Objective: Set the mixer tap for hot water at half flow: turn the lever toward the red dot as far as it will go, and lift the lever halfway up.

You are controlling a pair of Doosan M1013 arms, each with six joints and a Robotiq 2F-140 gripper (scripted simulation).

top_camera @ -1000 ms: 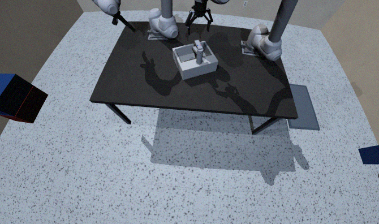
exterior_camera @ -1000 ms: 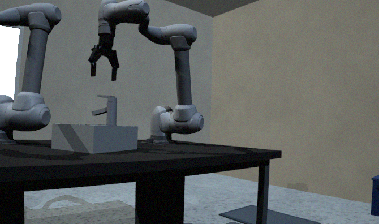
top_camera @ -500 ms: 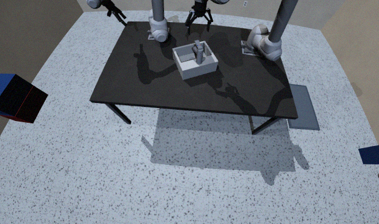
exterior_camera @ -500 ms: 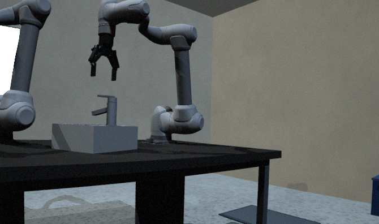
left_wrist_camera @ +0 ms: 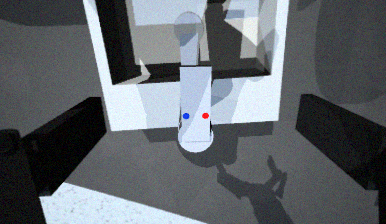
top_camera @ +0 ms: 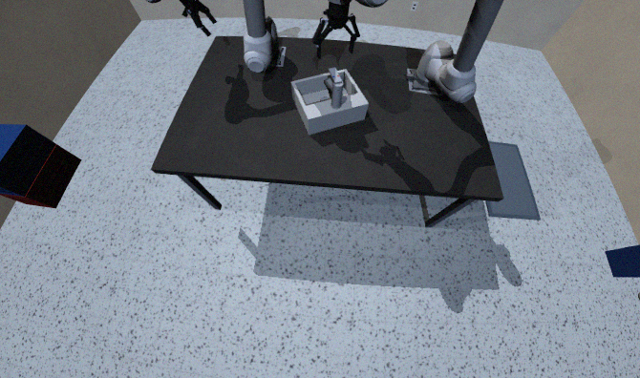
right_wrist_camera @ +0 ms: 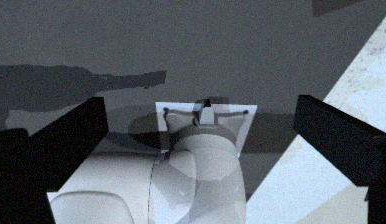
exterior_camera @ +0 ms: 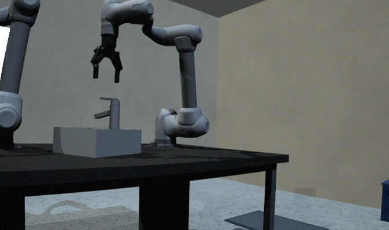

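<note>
Right now the flat lever is 10 cm below my left hand, 3 cm ahead of it and 1 cm to the left of it. From my left hand the other things lie so: white basin: 34 cm below, 4 cm behind, 3 cm to the right.
</note>
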